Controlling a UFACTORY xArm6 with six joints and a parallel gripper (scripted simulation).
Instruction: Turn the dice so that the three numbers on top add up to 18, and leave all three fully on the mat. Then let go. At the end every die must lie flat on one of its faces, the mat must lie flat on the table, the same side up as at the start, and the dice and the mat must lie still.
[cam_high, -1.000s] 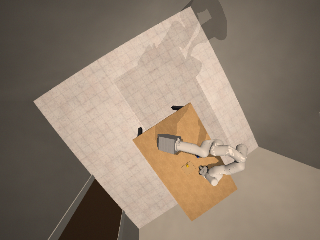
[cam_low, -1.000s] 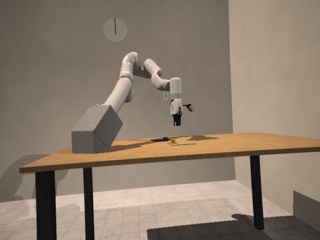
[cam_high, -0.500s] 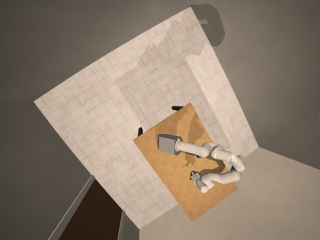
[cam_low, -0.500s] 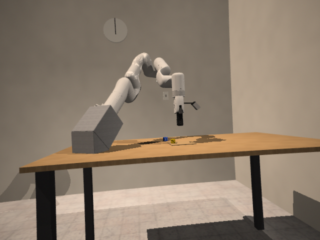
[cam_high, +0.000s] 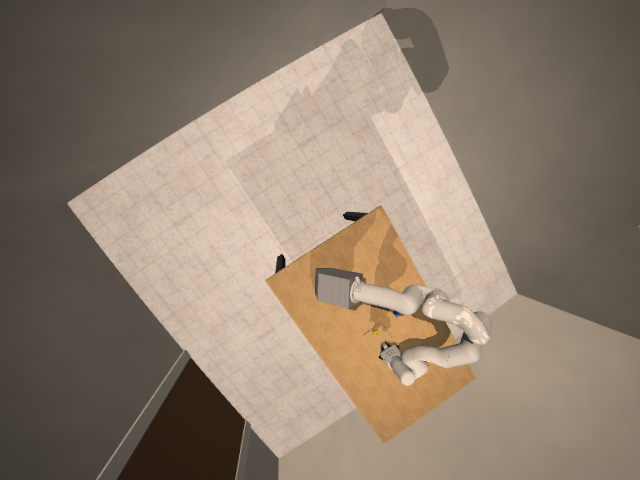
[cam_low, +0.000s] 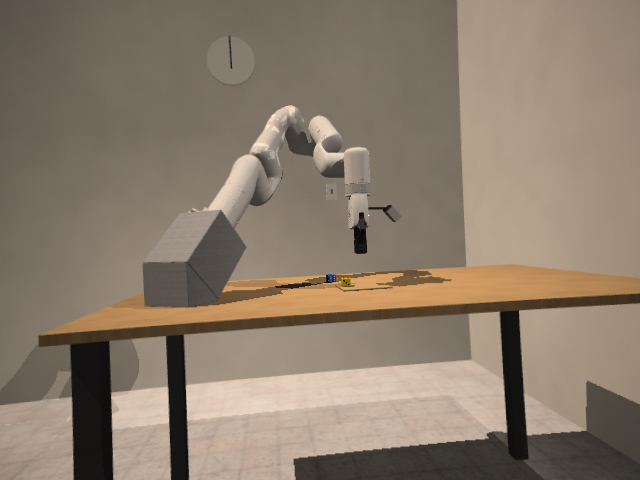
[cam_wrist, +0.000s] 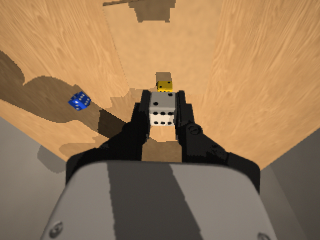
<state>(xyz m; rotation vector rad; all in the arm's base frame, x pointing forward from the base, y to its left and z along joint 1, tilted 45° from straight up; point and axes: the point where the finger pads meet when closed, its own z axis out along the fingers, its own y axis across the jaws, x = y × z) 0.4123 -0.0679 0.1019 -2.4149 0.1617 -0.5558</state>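
Now: the tan mat 12 cm below my hand. Also, from my hand: white die 1 cm below; yellow die 10 cm below, 5 cm behind; blue die 17 cm to the left, 11 cm below, 8 cm behind.
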